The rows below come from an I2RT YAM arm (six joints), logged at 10 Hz.
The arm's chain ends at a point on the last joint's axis. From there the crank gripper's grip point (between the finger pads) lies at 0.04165 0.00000 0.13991 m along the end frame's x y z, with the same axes.
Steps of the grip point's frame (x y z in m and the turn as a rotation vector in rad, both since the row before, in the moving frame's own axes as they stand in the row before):
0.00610 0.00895 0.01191 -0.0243 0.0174 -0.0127
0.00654 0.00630 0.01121 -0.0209 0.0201 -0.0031
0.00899 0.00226 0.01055 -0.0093 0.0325 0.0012
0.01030 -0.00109 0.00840 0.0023 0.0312 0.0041
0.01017 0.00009 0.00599 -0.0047 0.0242 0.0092
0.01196 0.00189 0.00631 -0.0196 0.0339 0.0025
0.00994 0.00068 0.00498 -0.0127 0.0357 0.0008
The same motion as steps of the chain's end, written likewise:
0.00365 0.00610 0.01269 -0.0243 0.0174 -0.0127
0.00373 0.00352 0.01210 -0.0209 0.0201 -0.0031
0.00447 0.00091 0.01198 -0.0093 0.0325 0.0012
0.00596 -0.00095 0.00977 0.0023 0.0312 0.0041
0.00680 -0.00096 0.00704 -0.0047 0.0242 0.0092
0.00725 -0.00095 0.00783 -0.0196 0.0339 0.0025
0.00497 -0.00112 0.00657 -0.0127 0.0357 0.0008

